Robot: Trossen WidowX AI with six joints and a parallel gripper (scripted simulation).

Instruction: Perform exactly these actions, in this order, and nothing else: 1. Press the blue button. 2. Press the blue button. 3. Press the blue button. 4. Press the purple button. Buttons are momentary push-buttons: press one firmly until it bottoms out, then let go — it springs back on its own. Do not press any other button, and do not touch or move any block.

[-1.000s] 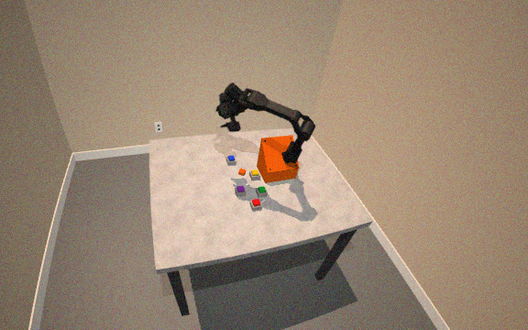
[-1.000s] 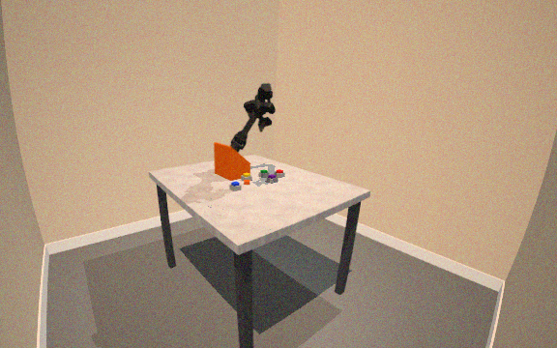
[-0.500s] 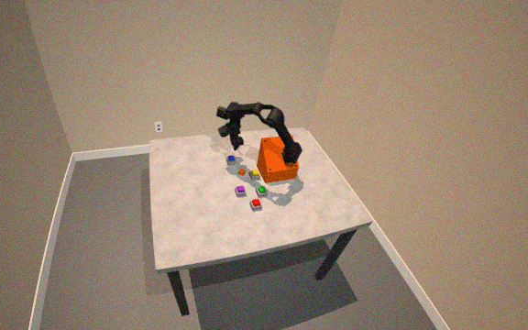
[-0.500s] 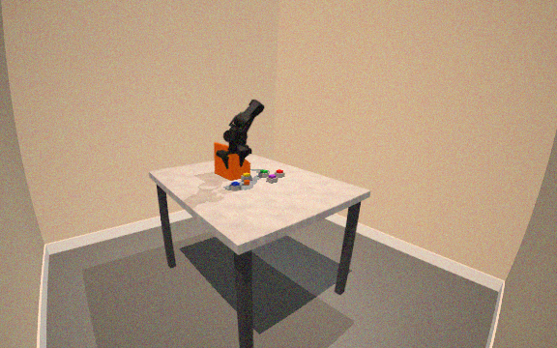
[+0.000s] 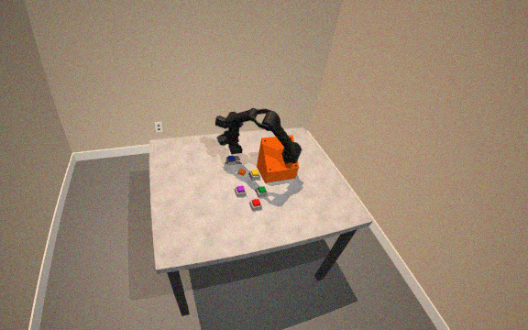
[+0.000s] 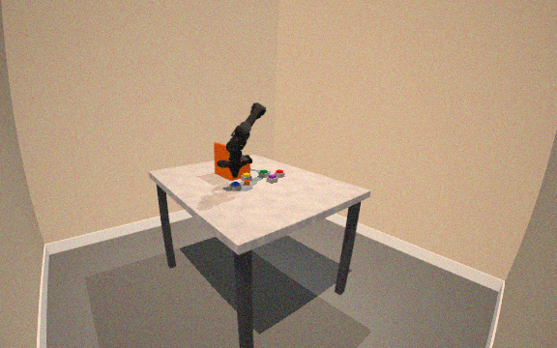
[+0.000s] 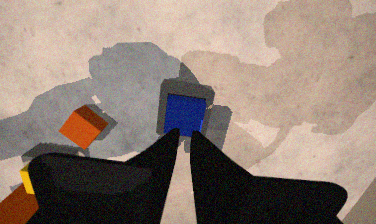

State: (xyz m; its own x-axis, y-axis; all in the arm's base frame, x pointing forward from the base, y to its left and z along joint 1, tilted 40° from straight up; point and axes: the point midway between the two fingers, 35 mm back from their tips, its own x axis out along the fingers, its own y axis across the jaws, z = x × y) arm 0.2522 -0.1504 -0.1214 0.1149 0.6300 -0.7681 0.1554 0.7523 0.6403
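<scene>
Now: gripper tip 3 cm above the blue button. Round my gripper tip: purple button (5 cm ahead, 24 cm to the left, 3 cm below); then yellow button (7 cm behind, 16 cm to the left, 3 cm below); then orange block (2 cm behind, 11 cm to the left, 6 cm below).
</scene>
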